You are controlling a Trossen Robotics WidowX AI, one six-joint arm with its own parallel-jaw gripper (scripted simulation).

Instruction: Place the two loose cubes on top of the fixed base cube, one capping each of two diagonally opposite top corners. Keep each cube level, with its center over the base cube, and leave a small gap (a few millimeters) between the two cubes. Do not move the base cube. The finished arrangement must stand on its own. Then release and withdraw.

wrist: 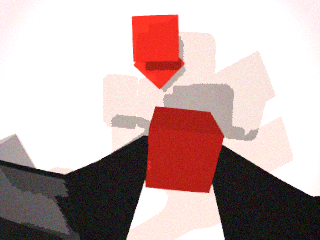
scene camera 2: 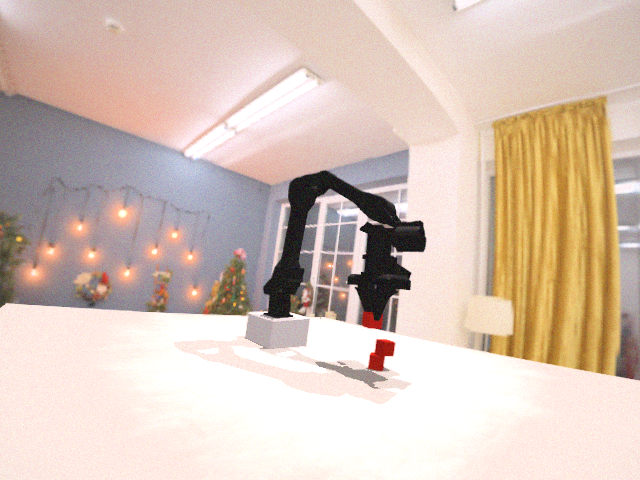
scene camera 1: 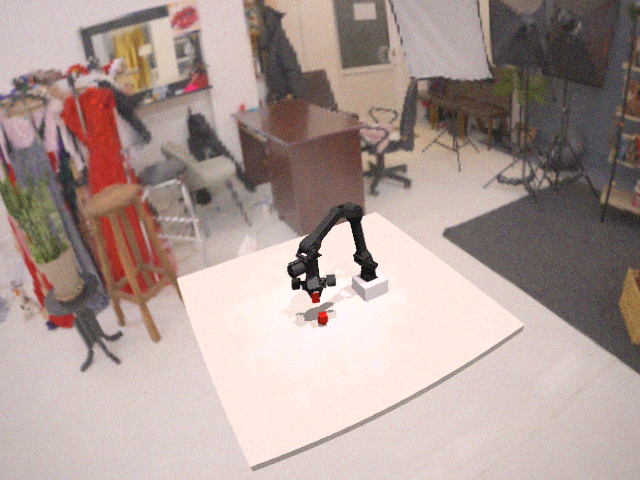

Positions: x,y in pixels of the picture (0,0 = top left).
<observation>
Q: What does my gripper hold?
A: A red cube.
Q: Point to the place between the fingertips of my gripper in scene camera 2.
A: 372,319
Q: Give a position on a red cube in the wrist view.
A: At 184,146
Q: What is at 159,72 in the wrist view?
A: A red cube.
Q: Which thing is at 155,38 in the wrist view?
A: A red cube.
</observation>
